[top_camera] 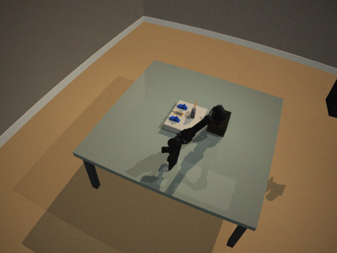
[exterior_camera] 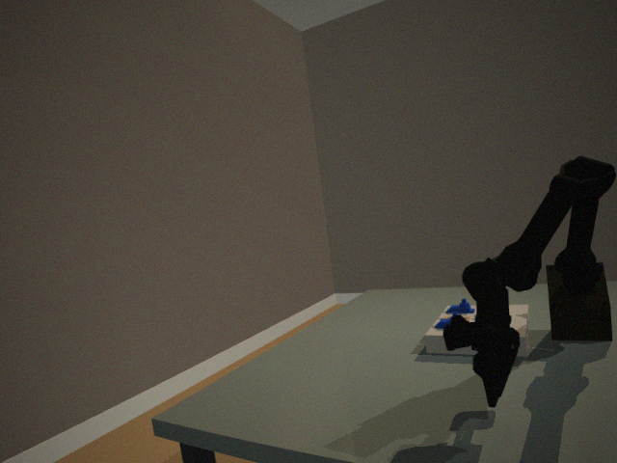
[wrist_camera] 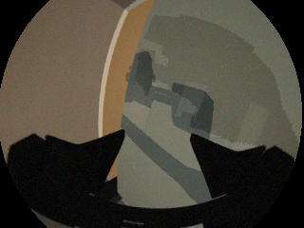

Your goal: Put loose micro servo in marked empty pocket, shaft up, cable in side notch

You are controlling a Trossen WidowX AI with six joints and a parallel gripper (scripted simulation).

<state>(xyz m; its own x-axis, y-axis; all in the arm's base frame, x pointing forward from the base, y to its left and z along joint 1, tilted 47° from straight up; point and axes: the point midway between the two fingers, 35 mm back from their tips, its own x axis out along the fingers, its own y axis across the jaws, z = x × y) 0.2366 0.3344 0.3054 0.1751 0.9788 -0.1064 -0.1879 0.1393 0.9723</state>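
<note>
The white deck is 49 cm to the right of my gripper tip, 2 cm below it and 2 cm behind it.
</note>
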